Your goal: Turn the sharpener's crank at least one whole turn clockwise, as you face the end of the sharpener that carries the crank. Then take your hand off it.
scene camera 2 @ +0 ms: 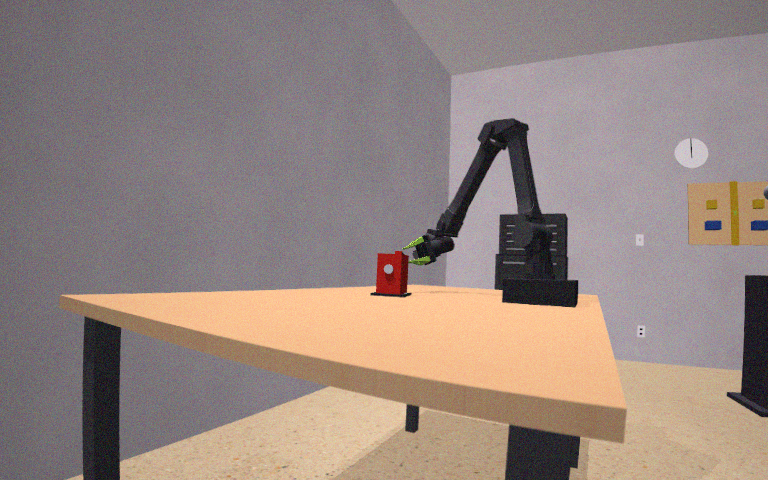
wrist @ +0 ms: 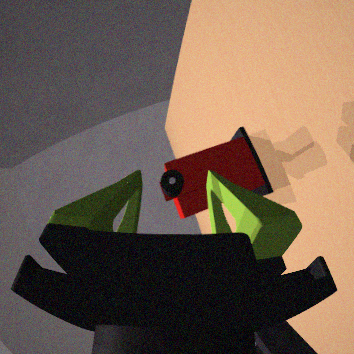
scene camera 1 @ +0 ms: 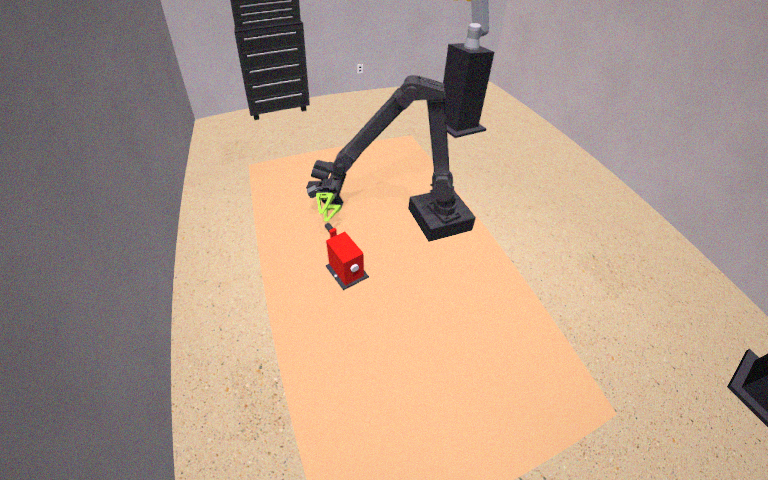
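Seen in the pictures: gripper, fingertip midpoint: (wrist: 174, 177) (scene camera 1: 323, 217); arm's base, origin of the base link: (scene camera 2: 538, 279) (scene camera 1: 443, 211).
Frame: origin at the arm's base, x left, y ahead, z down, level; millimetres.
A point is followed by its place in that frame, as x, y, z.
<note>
The red sharpener (scene camera 1: 344, 255) {69, 455, -58} (scene camera 2: 391, 277) {91, 425, 13} (wrist: 220, 172) {-45, 443, -1} stands upright on its dark base plate on the table. Its crank's black handle knob (scene camera 1: 329, 226) {-60, 450, -71} (wrist: 172, 183) {-82, 447, -61} sticks out from the end facing the gripper, near the top of the sharpener. My gripper (scene camera 1: 328, 217) {-120, 448, -61} (scene camera 2: 406, 255) {-120, 448, -61} (wrist: 174, 177) {-120, 448, -61} is partly open, with green fingers and nothing between them. It is on the crank side, pointing at that end. In the wrist view the knob shows between the two fingertips, closer to the right one, which overlaps the sharpener's body. In scene camera 2 the knob is hidden.
The wooden table (scene camera 1: 430, 362) {464, 372, 70} (scene camera 2: 362, 333) {740, 247, 70} carries the sharpener and the arm's black base (scene camera 1: 441, 217) {35, 40, -15} (scene camera 2: 539, 292) {73, -1, 35}. A grey wall runs along the left. A black drawer cabinet (scene camera 1: 272, 67) and a black pedestal (scene camera 1: 467, 87) with another arm stand beyond the table.
</note>
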